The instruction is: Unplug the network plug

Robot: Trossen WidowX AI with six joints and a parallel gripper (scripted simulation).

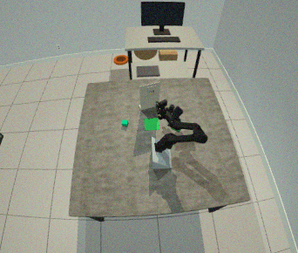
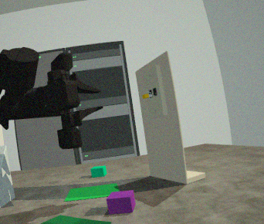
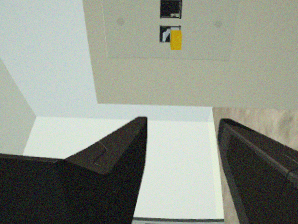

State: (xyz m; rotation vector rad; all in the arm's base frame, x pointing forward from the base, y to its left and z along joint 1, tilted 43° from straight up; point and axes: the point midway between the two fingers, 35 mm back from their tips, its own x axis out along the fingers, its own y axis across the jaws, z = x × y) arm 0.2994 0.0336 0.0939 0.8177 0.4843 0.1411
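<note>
Now: gripper tip 120 mm short of the plug and 30 mm to the right of it. From my gripper tip the other things lie so: cream panel 140 mm ahead, 30 mm to the left, 80 mm below; then green square 50 mm behind, 30 mm to the left, 200 mm below; then purple cube 130 mm to the right, 190 mm below.
</note>
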